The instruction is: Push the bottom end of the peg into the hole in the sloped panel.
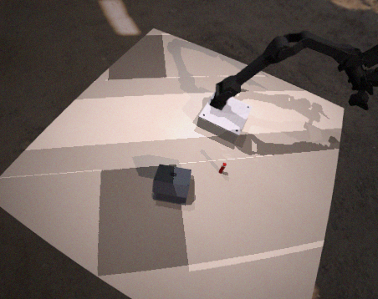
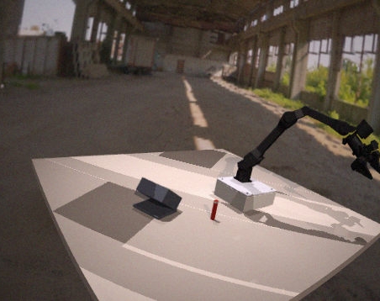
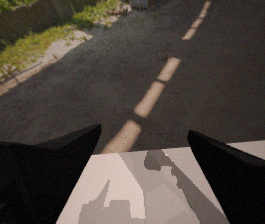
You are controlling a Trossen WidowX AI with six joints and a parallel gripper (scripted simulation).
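Right now the red peg is 480 mm ahead of my gripper tip, 420 mm to the right of it and 220 mm below it. The rest, counted from my gripper tip: sloped grey panel (640 mm ahead, 570 mm to the right, 220 mm below).
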